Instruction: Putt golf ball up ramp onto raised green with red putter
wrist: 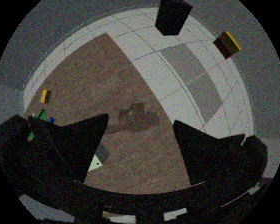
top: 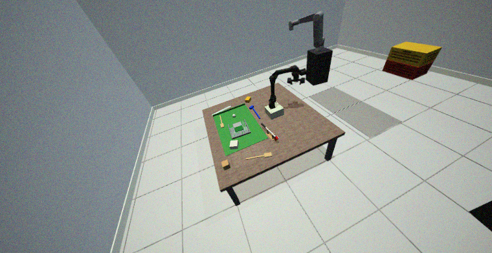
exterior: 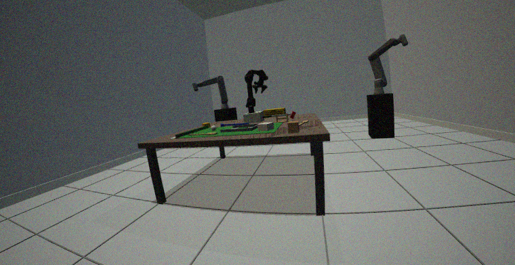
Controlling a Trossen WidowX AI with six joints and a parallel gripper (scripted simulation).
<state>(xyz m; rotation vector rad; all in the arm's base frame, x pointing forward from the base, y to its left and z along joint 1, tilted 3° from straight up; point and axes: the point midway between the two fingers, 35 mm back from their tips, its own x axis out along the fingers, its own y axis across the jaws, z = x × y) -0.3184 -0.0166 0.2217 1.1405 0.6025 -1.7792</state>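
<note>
Now: gripper tip 46 cm short of the red putter, 38 cm to the right of it and 24 cm above it. Also, from my gripper tip: yellow cube: 55 cm ahead, 37 cm to the right, 28 cm below; white golf ball: 80 cm ahead, 9 cm to the right, 27 cm below; blue putter: 52 cm ahead, 7 cm to the right, 28 cm below.
</note>
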